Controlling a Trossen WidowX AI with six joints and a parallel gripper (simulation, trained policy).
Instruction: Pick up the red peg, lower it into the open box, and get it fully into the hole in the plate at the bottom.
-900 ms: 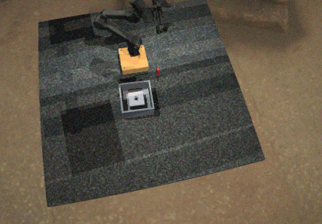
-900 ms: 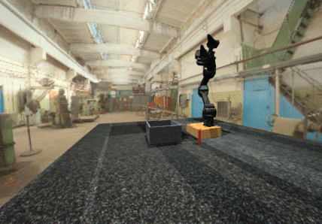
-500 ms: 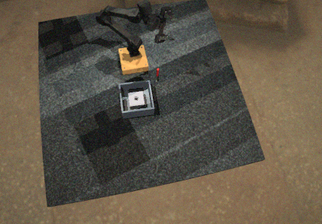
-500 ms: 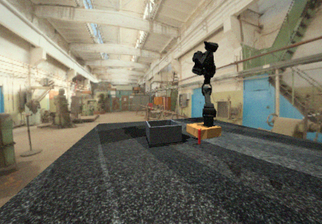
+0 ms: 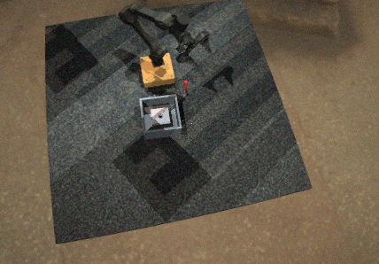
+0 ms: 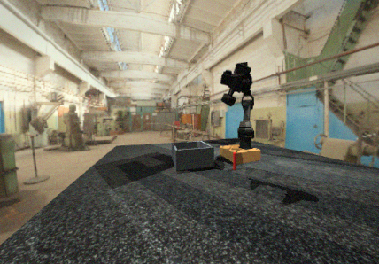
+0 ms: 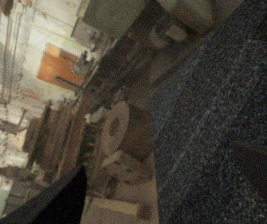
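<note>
My gripper tip is now 32 cm above the red peg, 8 cm past it and 5 cm to the left of it. Round my gripper tip: grey box 34 cm below, 23 cm to the right, 6 cm ahead; grey plate 32 cm below, 23 cm to the right, 6 cm ahead.
</note>
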